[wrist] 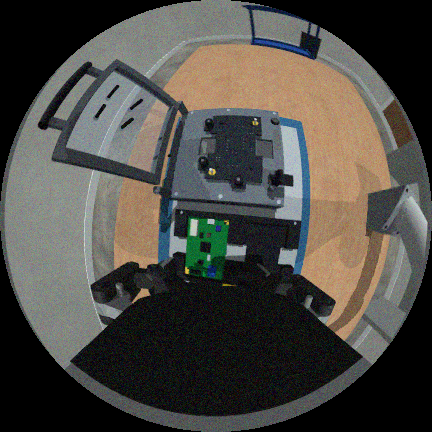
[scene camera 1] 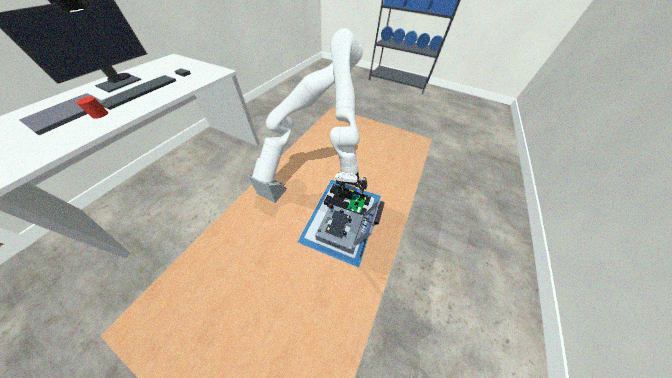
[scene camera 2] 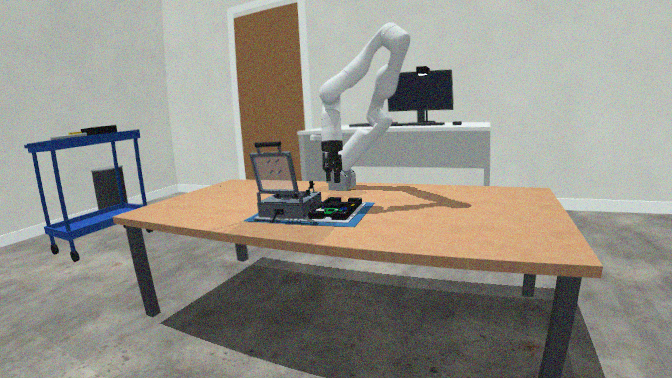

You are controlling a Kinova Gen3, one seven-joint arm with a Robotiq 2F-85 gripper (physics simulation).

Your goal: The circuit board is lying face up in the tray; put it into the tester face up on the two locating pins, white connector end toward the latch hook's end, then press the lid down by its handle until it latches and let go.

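Pixels of known places: gripper, between the fingertips: (wrist: pixel 214 269) (scene camera 1: pixel 352 190) (scene camera 2: pixel 333 183); arm's base, origin of its link: (scene camera 1: pixel 263 179).
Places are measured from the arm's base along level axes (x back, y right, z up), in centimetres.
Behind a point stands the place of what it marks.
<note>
The green circuit board (scene camera 1: pixel 358 204) @(z -9.2, x -48.1, y -9.6 cm) (scene camera 2: pixel 330 211) @(z -9.0, x -48.7, y -9.9 cm) (wrist: pixel 205 247) @(z -8.9, x -46.9, y -9.6 cm) lies face up in the left part of the black tray (wrist: pixel 265 220) @(z -8.3, x -37.3, y -4.2 cm), seen from the wrist. Its white connector (wrist: pixel 193 227) @(z -8.4, x -49.1, y -6.3 cm) is at the end nearer the tester. The grey tester (scene camera 2: pixel 280 207) @(z -6.7, x -53.4, y 6.6 cm) (wrist: pixel 200 192) @(z -5.2, x -47.4, y -0.9 cm) has its lid (scene camera 2: pixel 296 175) @(z 4.7, x -54.7, y -0.7 cm) (wrist: pixel 105 167) @(z 6.3, x -54.4, y -0.1 cm) standing open, with the black handle (scene camera 1: pixel 380 212) @(z 16.3, x -57.6, y 7.5 cm) (scene camera 2: pixel 268 145) @(z 15.3, x -58.1, y 6.5 cm) (wrist: pixel 67 92) at its outer edge. Two locating pins (wrist: pixel 255 122) @(z -3.9, x -39.5, y 10.9 cm) (wrist: pixel 212 171) @(z -3.9, x -45.5, y 1.9 cm) show on its empty nest. The latch hook (wrist: pixel 282 180) @(z -0.6, x -36.8, y 0.3 cm) is opposite the lid. My gripper (scene camera 1: pixel 351 189) @(z -0.1, x -43.6, y -10.0 cm) (scene camera 2: pixel 332 178) @(z -0.1, x -43.6, y -10.0 cm) (wrist: pixel 214 269) @(z -0.1, x -43.6, y -10.0 cm) is open and empty, above the tray.
The tester and tray stand on a blue-edged mat (scene camera 1: pixel 308 243) @(z -10.9, x -32.5, y 18.3 cm) (scene camera 2: pixel 361 220) @(z -11.1, x -51.1, y -21.3 cm) (wrist: pixel 305 200) @(z -10.9, x -28.8, y 0.2 cm) on the wooden table (scene camera 1: pixel 225 300) @(z -11.2, x -12.5, y 50.9 cm) (scene camera 2: pixel 475 235) @(z -11.2, x -62.7, y -57.4 cm). The raised lid stands beside the tester. A desk (scene camera 1: pixel 210 75) with a monitor and a blue cart (scene camera 2: pixel 82 140) stand away from the table.
</note>
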